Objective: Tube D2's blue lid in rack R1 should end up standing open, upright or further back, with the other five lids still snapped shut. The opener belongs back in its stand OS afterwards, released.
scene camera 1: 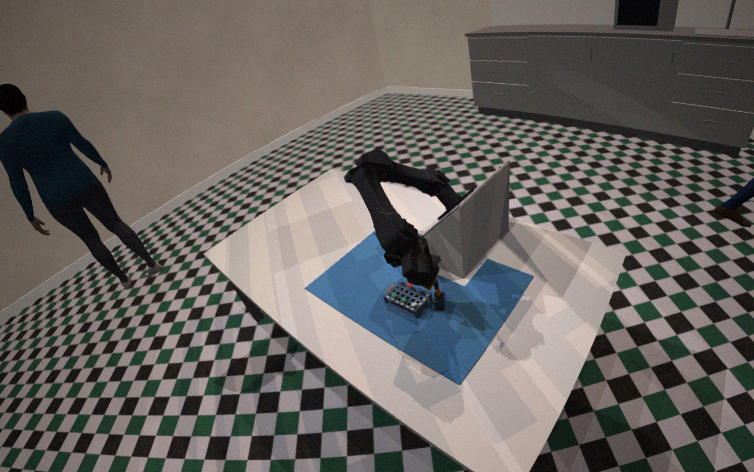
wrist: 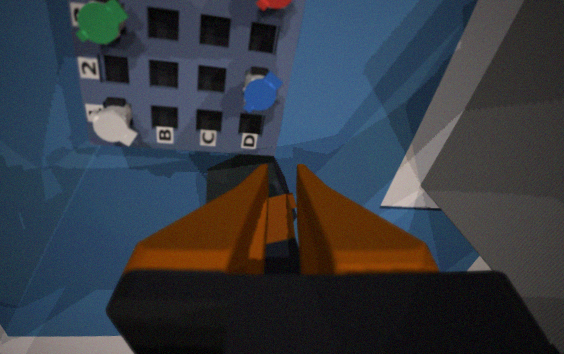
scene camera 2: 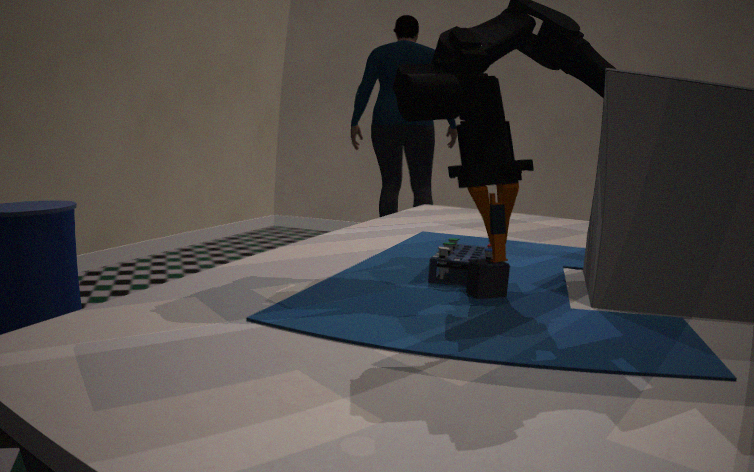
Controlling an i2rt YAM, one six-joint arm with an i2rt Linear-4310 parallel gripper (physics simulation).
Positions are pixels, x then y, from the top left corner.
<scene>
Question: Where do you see a lid opener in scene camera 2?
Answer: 497,210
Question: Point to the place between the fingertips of my gripper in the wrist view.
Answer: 282,176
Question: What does my gripper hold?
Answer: A lid opener.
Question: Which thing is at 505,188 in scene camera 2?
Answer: My gripper.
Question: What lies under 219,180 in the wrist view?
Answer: An opener stand.
</scene>
